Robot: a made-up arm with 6 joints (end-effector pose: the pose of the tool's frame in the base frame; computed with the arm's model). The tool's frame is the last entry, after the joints. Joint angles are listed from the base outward.
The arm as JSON. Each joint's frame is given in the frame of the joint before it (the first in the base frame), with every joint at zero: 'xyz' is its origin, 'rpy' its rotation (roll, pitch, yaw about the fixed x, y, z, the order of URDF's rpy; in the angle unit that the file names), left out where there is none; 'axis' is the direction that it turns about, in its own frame. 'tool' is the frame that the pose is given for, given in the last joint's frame.
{
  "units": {
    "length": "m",
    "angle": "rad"
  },
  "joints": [
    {
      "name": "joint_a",
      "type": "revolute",
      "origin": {
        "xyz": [
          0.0,
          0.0,
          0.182
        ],
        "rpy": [
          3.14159,
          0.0,
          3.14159
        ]
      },
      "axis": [
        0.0,
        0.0,
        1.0
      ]
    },
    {
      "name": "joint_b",
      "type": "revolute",
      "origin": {
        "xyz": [
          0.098,
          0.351,
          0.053
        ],
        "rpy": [
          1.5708,
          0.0,
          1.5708
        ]
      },
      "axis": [
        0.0,
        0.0,
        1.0
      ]
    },
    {
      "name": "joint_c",
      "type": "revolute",
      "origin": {
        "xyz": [
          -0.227,
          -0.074,
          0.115
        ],
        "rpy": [
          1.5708,
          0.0,
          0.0
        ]
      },
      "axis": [
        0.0,
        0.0,
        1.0
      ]
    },
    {
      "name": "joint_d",
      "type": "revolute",
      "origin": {
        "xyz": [
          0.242,
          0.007,
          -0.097
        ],
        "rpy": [
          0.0,
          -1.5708,
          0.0
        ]
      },
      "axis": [
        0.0,
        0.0,
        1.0
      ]
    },
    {
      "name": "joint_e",
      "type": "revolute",
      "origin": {
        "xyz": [
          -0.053,
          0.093,
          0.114
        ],
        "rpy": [
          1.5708,
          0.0,
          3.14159
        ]
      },
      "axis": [
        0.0,
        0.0,
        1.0
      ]
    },
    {
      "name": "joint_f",
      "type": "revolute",
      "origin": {
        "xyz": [
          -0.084,
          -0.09,
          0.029
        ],
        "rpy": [
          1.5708,
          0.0,
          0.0
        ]
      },
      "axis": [
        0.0,
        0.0,
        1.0
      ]
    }
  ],
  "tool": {
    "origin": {
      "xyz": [
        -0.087,
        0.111,
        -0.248
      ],
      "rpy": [
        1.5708,
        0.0,
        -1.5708
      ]
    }
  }
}
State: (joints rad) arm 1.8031 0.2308 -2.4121 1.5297 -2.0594 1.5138
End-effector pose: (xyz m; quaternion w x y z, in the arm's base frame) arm 0.0089 0.4116 0.1534 0.4736 -0.1110 0.0425 -0.8727
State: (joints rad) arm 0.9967 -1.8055 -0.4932 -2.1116 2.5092 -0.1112
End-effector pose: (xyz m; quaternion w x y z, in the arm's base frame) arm 0.0903 0.0704 0.1341 0.8058 -0.1209 -0.3844 0.4339
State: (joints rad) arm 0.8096 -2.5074 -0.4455 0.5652 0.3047 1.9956
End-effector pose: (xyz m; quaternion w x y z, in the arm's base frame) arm 0.1262 0.4982 -0.0497 0.3138 0.8300 0.1791 0.4249
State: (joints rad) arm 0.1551 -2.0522 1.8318 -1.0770 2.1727 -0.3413
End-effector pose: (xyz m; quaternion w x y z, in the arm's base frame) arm -0.4306 0.4413 -0.3473 0.3621 -0.5073 -0.7812 -0.0360
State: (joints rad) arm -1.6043 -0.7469 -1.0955 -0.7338 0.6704 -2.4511
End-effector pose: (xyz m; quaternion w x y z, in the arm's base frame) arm -0.1854 -0.2788 0.0398 0.7329 0.3403 -0.4491 0.3813
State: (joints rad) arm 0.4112 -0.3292 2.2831 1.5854 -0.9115 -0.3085
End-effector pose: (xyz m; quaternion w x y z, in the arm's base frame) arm -0.0646 0.3966 -0.1669 0.0308 -0.7628 0.2390 -0.6001
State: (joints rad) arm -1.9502 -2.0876 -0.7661 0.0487 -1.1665 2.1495
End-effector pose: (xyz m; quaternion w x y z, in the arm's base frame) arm -0.4991 -0.4588 -0.0248 0.6220 -0.3914 -0.6336 -0.2419
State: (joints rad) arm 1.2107 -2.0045 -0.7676 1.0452 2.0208 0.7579
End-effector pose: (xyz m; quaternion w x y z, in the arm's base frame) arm 0.4175 0.1447 0.2914 0.2747 0.3658 0.6626 -0.5930
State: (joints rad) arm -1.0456 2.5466 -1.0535 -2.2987 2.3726 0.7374
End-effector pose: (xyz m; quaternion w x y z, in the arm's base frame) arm -0.3395 0.3562 0.0245 0.0036 -0.7429 0.4047 -0.5332
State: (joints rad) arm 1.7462 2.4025 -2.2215 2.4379 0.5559 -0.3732
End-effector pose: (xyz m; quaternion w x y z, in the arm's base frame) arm 0.4406 0.1522 0.5770 0.4366 0.3850 0.0641 -0.8106
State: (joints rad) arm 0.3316 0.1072 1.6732 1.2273 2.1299 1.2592
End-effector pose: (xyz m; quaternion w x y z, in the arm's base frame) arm -0.5489 0.2675 0.0549 0.8846 -0.2763 -0.1706 -0.3347
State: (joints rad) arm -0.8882 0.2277 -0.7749 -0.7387 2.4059 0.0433
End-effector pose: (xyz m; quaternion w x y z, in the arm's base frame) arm -0.5077 0.2553 0.1579 0.2563 -0.9300 0.0830 0.2499
